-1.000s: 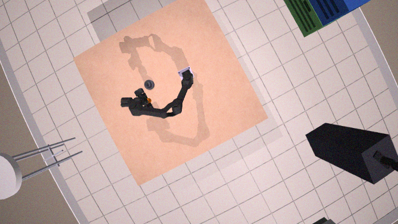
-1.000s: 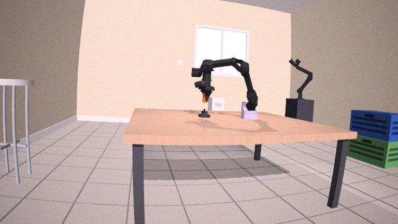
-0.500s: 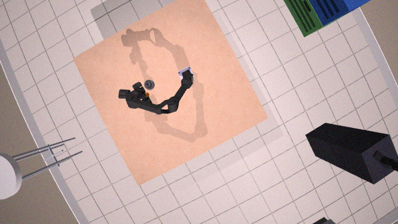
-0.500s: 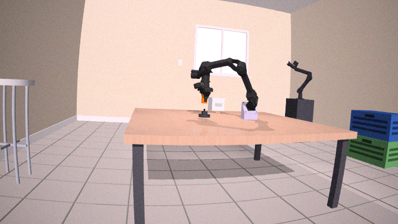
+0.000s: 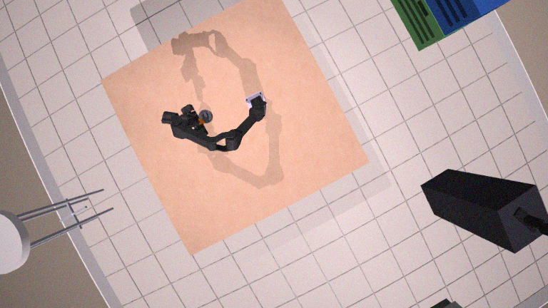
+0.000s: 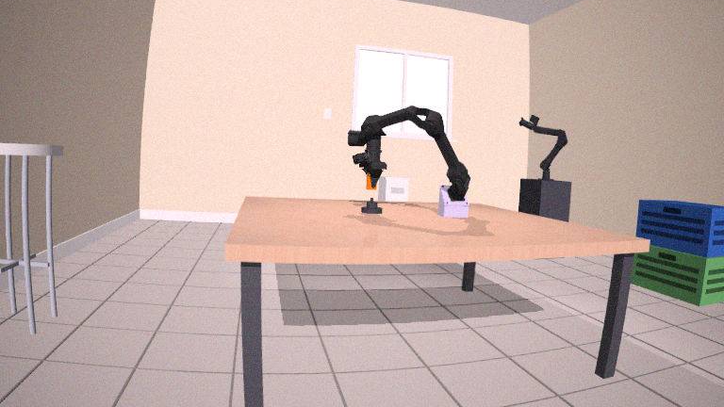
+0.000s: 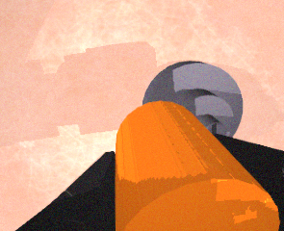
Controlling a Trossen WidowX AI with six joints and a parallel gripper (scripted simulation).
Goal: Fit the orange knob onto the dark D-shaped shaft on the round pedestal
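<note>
The round pedestal lies 20 mm behind my gripper tip, 40 mm to the right of it and 70 mm below it. Also, from my gripper tip: orange knob: 20 mm above.
</note>
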